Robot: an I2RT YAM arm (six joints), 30 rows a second.
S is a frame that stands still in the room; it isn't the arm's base.
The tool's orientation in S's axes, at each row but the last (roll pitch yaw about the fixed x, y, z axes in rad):
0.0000, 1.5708, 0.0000
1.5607, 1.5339, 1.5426
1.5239, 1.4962, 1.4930
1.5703, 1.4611, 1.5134
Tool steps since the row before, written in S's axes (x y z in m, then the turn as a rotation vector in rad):
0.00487, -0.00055, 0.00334, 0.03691, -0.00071, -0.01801
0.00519, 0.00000, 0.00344, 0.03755, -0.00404, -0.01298
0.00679, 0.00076, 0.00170, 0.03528, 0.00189, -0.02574
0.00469, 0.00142, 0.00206, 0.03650, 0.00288, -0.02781
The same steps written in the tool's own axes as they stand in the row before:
-0.00334, -0.00055, 0.00487, 0.01801, -0.00071, 0.03691
-0.00343, 0.00022, 0.00519, 0.01286, -0.00384, 0.03761
-0.00160, 0.00109, 0.00677, 0.02601, 0.00105, 0.03511
-0.00186, 0.00190, 0.00460, 0.02819, 0.00188, 0.03628

